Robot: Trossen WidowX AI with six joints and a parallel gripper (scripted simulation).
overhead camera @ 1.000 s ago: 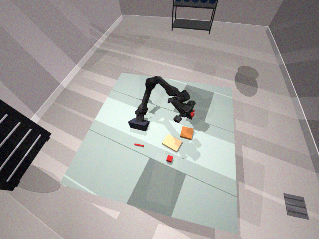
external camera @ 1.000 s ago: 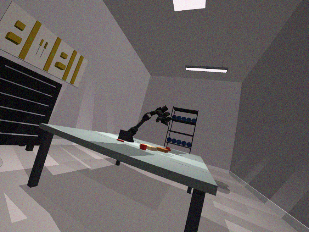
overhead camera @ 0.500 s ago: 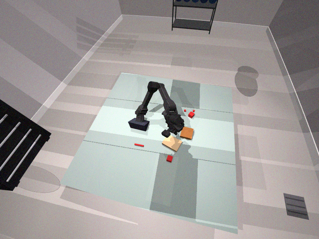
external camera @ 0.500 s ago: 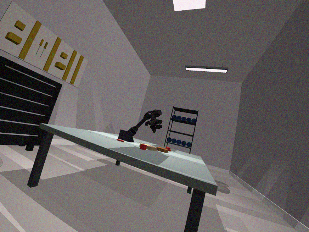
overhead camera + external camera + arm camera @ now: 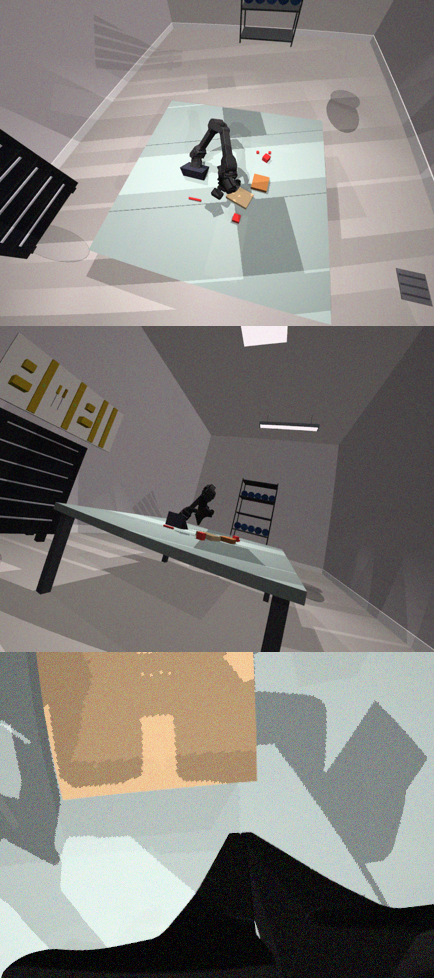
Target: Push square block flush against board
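Now: the tan board 9 cm ahead of my gripper tip and 5 cm below it. The rest, counted from my gripper tip: flat red bar (18 cm behind, 7 cm to the right, 6 cm below); then brown square block (20 cm ahead, 12 cm to the left, 5 cm below).
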